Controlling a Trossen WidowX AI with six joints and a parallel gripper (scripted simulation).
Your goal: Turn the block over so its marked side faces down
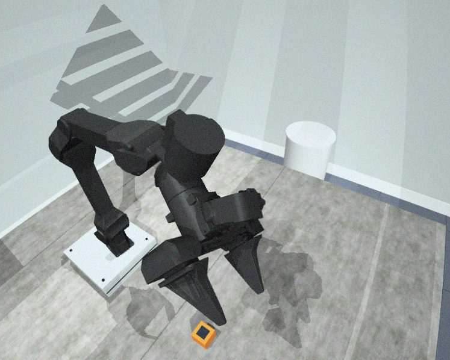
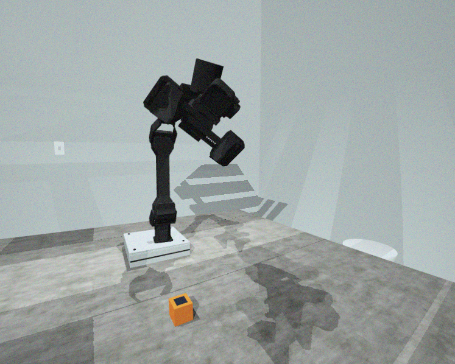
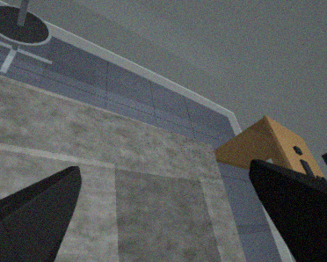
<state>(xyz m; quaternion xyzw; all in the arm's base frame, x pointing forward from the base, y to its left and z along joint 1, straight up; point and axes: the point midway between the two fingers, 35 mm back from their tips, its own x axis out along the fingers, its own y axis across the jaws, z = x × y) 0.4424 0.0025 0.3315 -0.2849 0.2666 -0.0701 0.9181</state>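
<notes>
Right now my gripper tip is 34 cm above the orange block, 11 cm past it and 1 cm to the left of it.
</notes>
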